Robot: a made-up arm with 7 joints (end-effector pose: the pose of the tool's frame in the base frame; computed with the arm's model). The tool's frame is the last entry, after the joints.
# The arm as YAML. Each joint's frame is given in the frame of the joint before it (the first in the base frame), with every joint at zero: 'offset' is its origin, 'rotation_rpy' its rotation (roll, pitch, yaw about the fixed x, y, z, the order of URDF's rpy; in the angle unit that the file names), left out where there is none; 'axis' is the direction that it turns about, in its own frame. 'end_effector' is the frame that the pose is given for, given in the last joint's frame.
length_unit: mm
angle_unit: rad
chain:
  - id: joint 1
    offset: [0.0, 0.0, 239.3]
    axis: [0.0, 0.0, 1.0]
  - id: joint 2
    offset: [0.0, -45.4, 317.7]
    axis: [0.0, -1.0, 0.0]
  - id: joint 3
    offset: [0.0, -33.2, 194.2]
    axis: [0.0, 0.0, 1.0]
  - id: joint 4
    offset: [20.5, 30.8, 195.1]
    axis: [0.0, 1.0, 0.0]
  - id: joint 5
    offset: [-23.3, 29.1, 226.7]
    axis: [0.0, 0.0, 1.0]
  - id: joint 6
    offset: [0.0, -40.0, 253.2]
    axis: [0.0, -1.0, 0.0]
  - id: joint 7
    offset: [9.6, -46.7, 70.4]
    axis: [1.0, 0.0, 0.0]
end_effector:
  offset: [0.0, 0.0, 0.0]
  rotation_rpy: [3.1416, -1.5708, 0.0]
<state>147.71 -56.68 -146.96 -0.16 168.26 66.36 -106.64</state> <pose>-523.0 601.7 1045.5 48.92 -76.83 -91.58</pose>
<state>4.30 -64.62 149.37 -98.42 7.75 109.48 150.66</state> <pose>402.7 -236.8 311.3 154.72 16.79 -7.97</pose>
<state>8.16 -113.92 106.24 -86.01 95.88 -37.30 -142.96</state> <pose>511.6 -528.7 336.2 5.16 33.53 137.46</pose>
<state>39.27 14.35 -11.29 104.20 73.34 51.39 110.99</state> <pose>464.9 130.9 891.8 -49.08 92.33 55.43</pose>
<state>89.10 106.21 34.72 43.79 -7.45 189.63 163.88</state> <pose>-71.0 -746.1 595.3 -119.69 124.35 -44.79</pose>
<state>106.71 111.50 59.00 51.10 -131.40 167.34 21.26</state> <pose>-43.1 -711.6 332.7 -103.69 -44.78 78.04</pose>
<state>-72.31 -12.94 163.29 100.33 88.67 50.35 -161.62</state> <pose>-74.0 446.7 898.6 19.41 -99.61 -92.88</pose>
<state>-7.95 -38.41 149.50 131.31 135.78 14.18 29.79</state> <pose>-317.3 71.5 806.0 -46.84 -18.40 170.34</pose>
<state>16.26 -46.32 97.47 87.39 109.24 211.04 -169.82</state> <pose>40.8 365.8 928.4 103.44 105.36 11.07</pose>
